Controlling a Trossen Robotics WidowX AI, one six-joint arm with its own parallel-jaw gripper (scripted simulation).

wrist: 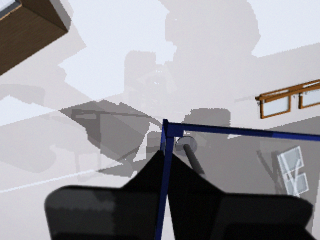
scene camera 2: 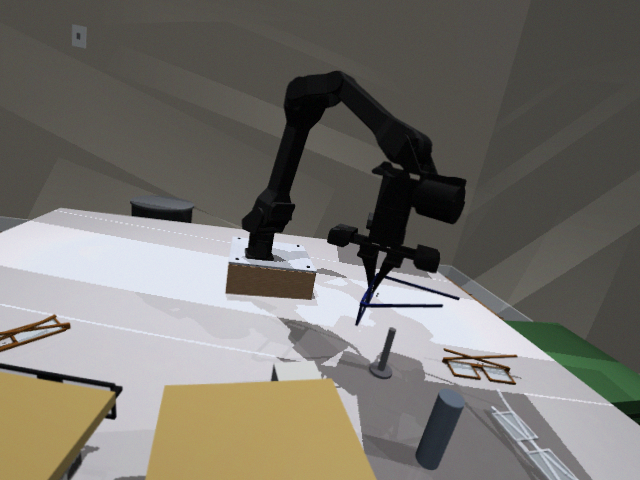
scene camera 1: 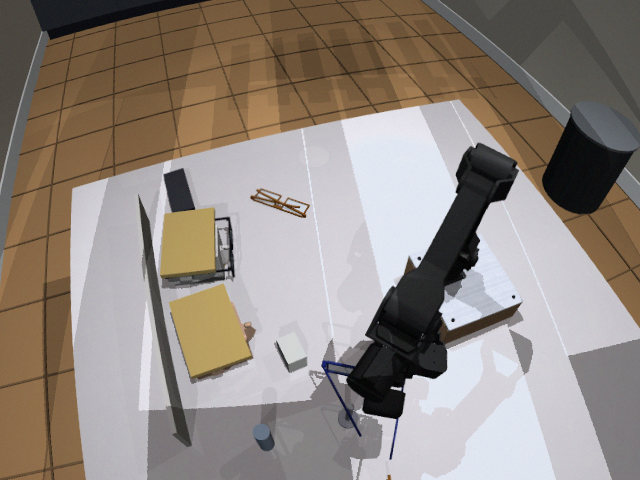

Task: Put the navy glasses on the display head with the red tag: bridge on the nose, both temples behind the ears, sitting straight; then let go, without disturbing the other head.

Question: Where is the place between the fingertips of my gripper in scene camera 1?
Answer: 383, 378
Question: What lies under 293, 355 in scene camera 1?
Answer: A white box.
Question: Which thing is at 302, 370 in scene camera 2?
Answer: A white box.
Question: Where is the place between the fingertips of my gripper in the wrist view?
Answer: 163, 155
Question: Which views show my gripper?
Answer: The wrist view, scene camera 2 and scene camera 1: all of them.
